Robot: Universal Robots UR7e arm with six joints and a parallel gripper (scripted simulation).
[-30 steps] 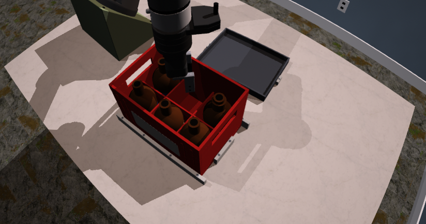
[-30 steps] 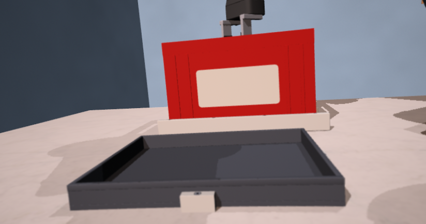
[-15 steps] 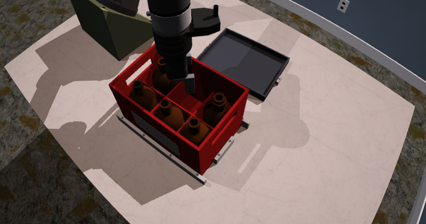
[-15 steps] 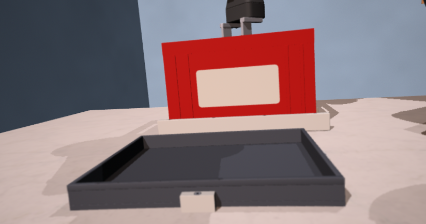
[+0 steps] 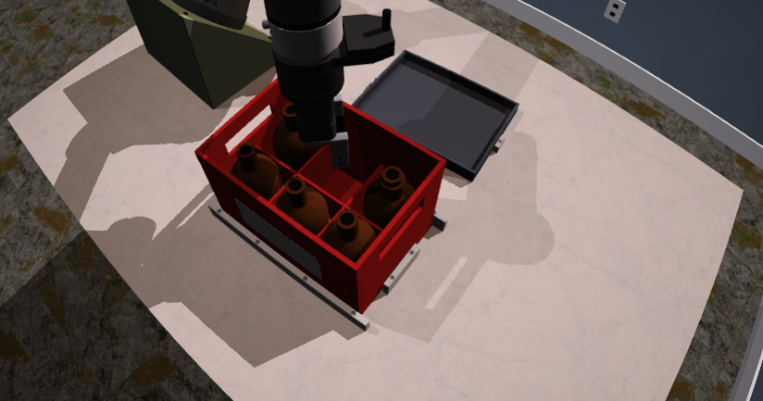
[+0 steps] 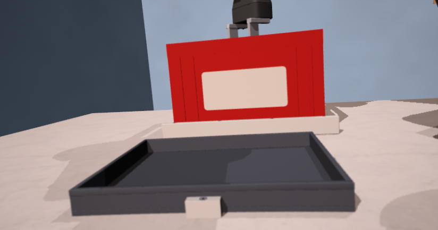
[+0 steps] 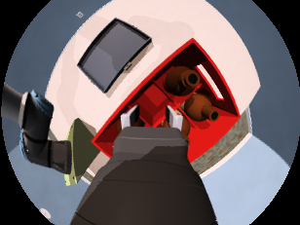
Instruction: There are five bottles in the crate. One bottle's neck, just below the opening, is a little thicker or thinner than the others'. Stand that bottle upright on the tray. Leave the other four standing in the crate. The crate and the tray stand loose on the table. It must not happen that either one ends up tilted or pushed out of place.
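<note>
Right now my hand is 8 cm above the red crate, 4 cm to the left of it and 1 cm short of it. Also, from my hand: bottle 9 cm ahead, 7 cm below, 1 cm to the left; dark grey tray 25 cm to the left, 15 cm below, 1 cm behind.
</note>
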